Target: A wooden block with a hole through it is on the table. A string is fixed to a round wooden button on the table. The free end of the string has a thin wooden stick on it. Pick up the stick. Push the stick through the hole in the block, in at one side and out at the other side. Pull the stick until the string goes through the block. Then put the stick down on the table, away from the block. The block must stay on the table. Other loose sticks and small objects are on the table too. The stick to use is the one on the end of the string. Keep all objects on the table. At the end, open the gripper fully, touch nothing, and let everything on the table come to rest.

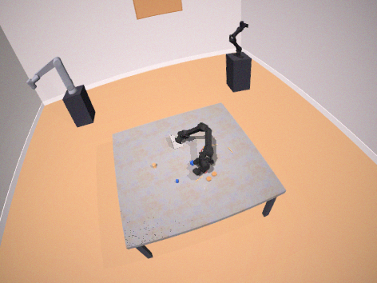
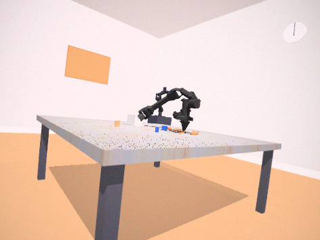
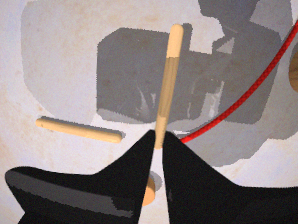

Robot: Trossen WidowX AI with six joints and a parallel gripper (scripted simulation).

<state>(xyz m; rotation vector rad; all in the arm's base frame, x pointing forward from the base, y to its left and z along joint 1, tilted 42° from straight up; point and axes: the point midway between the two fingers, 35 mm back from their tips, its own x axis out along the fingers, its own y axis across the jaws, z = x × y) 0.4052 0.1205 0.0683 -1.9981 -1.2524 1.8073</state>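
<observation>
Right now the blue block is 130 mm behind my gripper tip and 70 mm to the right of it. From my gripper tip the other things lie so: round wooden button 270 mm behind, 90 mm to the left, 10 mm below; wooden block 400 mm to the right, 200 mm behind, 10 mm above; short stick 290 mm behind, 160 mm to the left, 10 mm below.
</observation>
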